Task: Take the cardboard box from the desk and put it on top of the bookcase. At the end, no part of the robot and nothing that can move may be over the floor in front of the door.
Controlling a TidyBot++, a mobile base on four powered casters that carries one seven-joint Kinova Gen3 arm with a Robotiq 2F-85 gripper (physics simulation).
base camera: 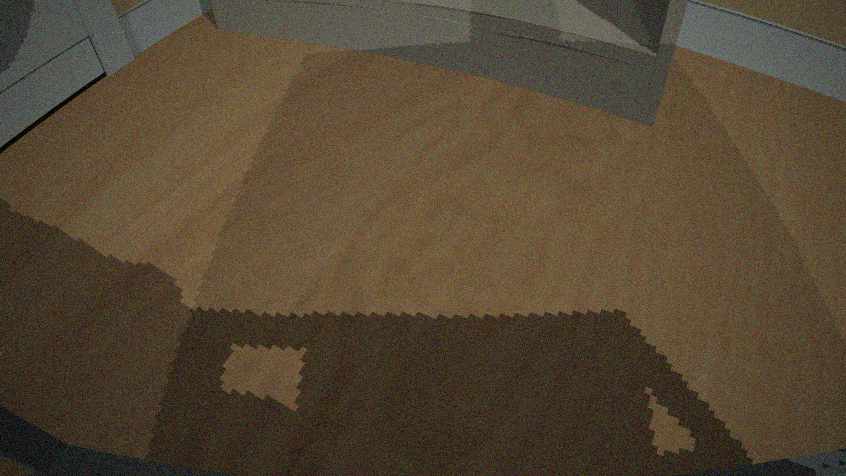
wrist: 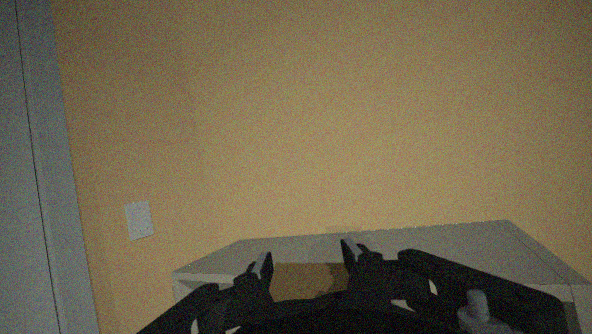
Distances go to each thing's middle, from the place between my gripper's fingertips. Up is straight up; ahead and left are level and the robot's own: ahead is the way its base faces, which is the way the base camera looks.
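Labels:
The brown cardboard box [wrist: 289, 281] has my gripper 5 cm above it, 2 cm past it and 1 cm to the right of it. Then there is the light switch plate [wrist: 138, 216], which is 54 cm to the left of my hand, 52 cm ahead of it and 4 cm above it.

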